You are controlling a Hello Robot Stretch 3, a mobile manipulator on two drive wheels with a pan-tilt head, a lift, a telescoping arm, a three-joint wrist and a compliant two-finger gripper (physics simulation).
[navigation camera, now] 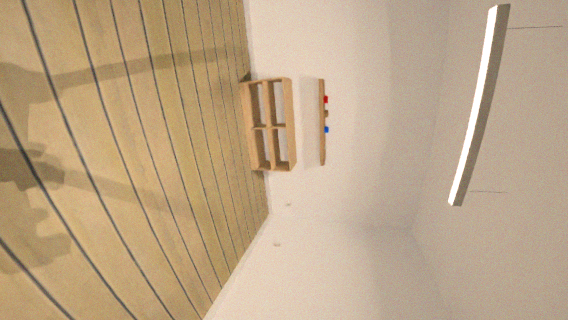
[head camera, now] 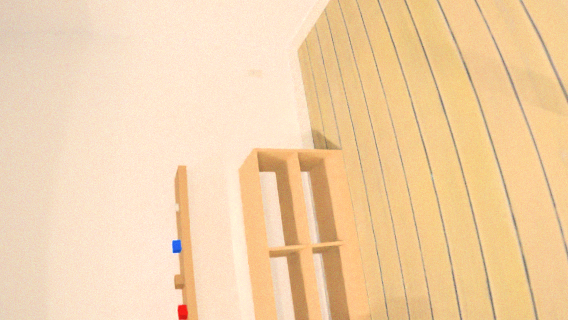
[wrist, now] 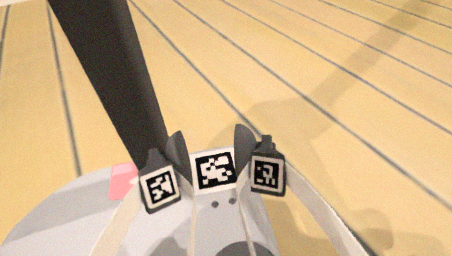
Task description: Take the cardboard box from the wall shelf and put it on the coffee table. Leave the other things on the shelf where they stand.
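Observation:
The cardboard box is a small brown block on the wall shelf, between a blue block and a red block. A small white thing is also on the shelf in the head view. Both views show the room turned sideways, with the shelf far off on the wall. My gripper is open and empty in the wrist view, above my own base and far from the shelf. The coffee table does not show in these views.
A wooden bookcase with open compartments stands on the floor below the wall shelf. A long lamp hangs from the ceiling. My dark mast and grey base are close to the gripper.

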